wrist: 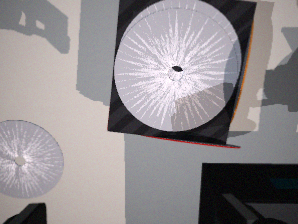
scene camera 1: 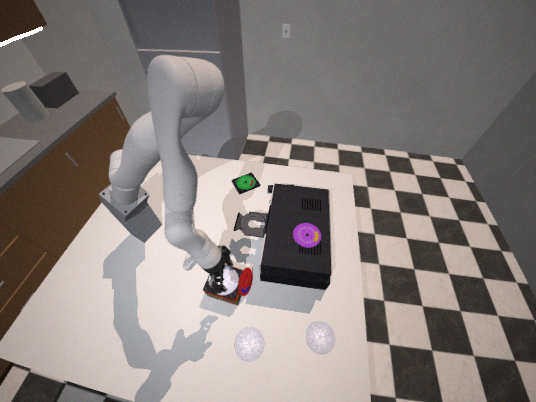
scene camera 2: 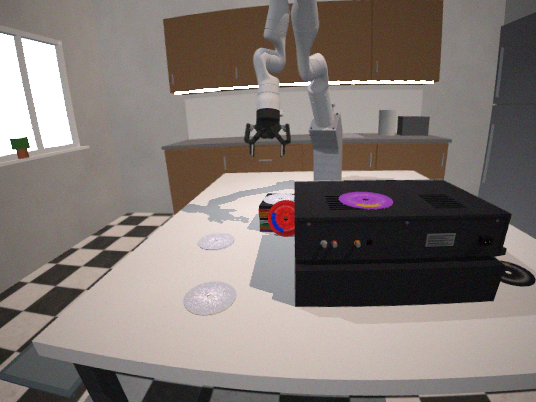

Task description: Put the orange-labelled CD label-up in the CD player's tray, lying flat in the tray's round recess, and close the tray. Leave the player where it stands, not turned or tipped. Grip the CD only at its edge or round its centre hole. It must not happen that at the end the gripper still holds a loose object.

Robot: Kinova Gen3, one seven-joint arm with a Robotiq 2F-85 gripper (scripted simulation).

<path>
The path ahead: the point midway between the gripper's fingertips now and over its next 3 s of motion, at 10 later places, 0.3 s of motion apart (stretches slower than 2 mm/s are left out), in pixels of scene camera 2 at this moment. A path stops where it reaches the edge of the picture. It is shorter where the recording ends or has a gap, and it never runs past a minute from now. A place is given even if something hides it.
My gripper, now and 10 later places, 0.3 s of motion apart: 267,156; 271,156; 280,161; 287,163; 292,165; 295,166; 296,166; 296,166; 296,168; 298,171; 300,175
</path>
